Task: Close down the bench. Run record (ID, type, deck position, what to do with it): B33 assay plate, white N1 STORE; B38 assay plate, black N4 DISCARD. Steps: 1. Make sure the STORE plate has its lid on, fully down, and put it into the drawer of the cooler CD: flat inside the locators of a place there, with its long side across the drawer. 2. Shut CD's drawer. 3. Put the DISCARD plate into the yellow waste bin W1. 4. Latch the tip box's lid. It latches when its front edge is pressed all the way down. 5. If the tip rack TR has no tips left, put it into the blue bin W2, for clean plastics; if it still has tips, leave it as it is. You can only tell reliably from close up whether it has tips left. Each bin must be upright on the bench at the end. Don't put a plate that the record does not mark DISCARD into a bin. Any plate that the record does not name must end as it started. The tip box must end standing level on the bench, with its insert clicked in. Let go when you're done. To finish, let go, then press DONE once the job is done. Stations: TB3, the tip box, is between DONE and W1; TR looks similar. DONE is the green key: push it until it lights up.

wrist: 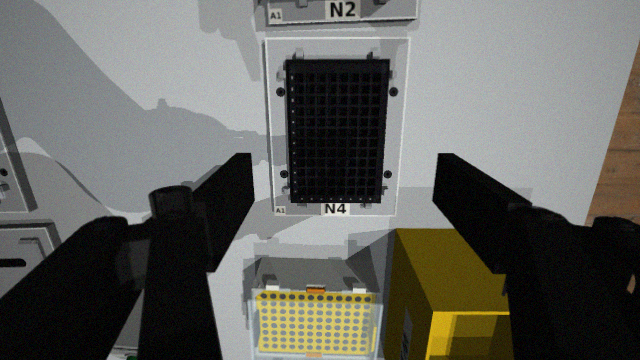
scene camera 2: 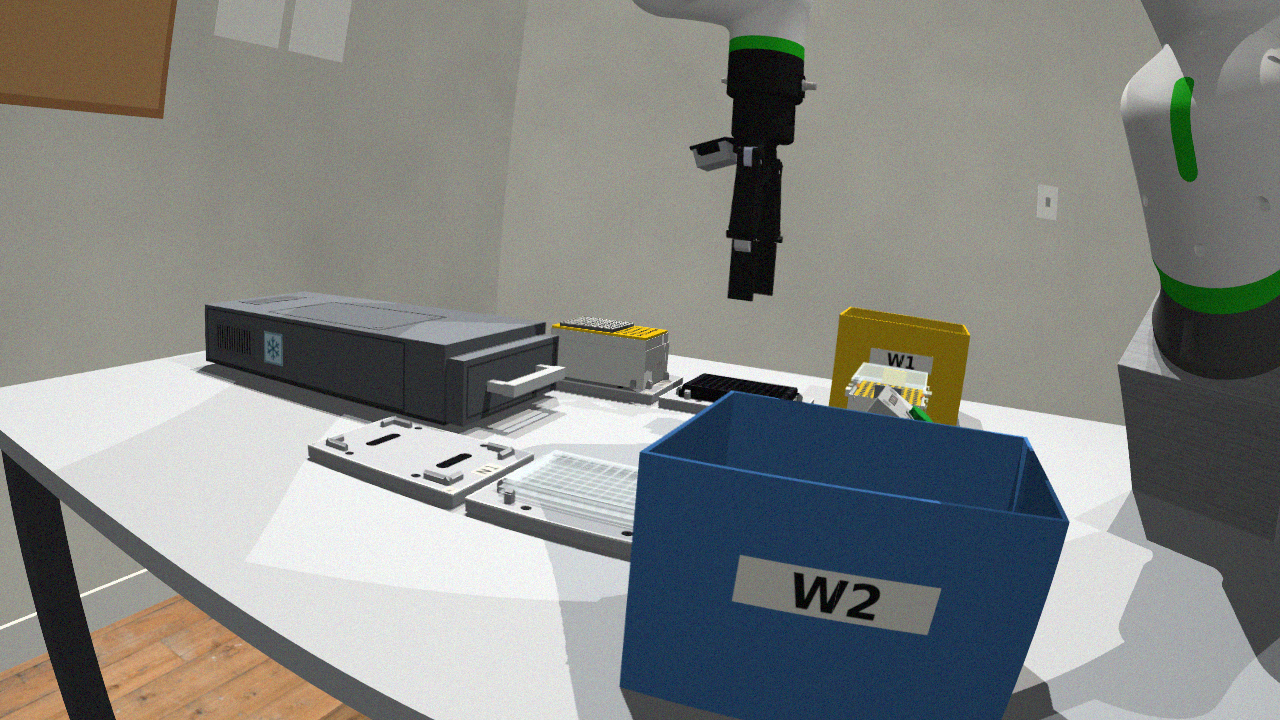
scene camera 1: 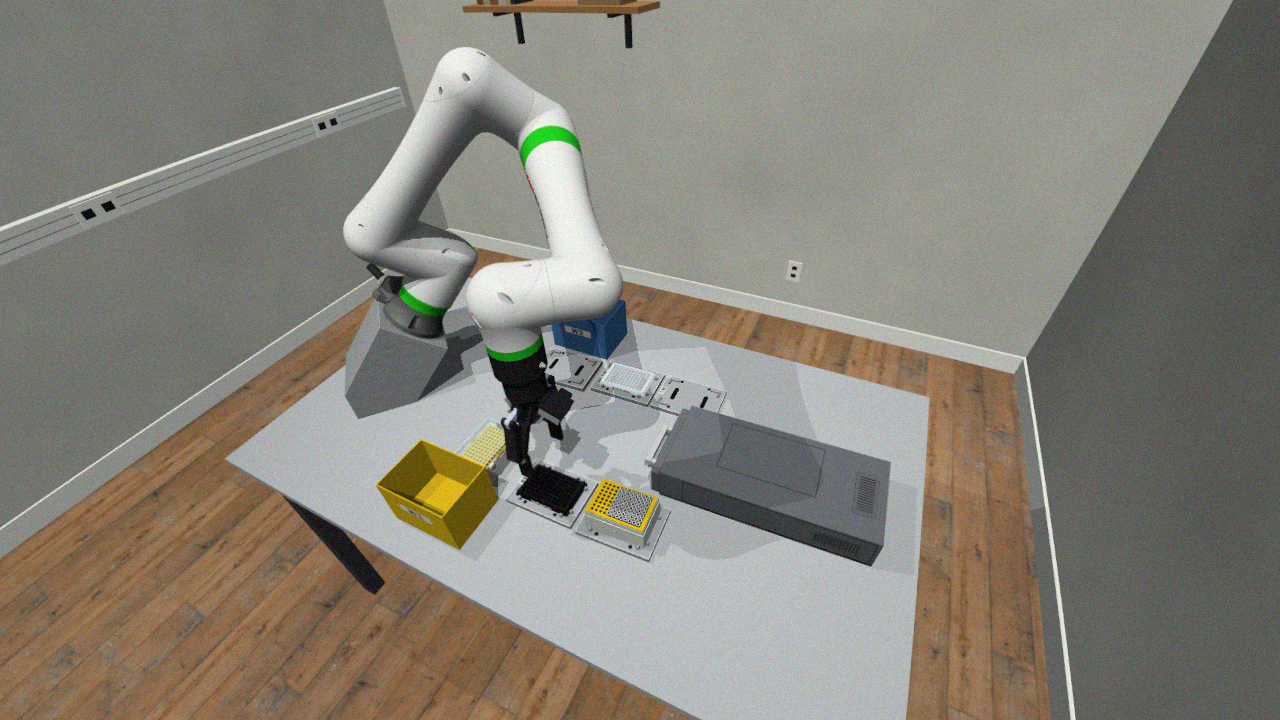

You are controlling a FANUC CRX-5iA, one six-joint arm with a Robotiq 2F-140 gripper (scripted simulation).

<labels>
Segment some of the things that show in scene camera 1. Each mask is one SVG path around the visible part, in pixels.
My gripper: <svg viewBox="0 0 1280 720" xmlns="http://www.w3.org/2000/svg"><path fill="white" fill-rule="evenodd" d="M547 420L550 436L562 441L561 423L557 426ZM545 372L539 378L527 384L508 385L502 383L505 395L511 403L511 414L508 418L503 417L501 419L501 425L504 428L507 460L517 463L521 474L531 479L535 478L535 473L530 456L528 455L530 426L533 424L535 412L539 409L534 406L533 402L542 397L546 390L550 391L553 388L558 391L555 385L555 377Z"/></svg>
A black assay plate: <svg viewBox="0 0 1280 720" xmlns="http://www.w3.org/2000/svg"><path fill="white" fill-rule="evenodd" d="M538 464L534 468L536 477L534 479L527 478L516 495L520 495L526 500L559 514L563 513L567 517L570 509L574 507L583 493L587 483Z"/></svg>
A yellow bin W1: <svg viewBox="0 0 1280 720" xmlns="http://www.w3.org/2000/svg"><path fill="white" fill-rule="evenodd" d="M421 439L376 484L376 487L398 519L460 550L498 501L497 495L485 466Z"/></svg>
</labels>
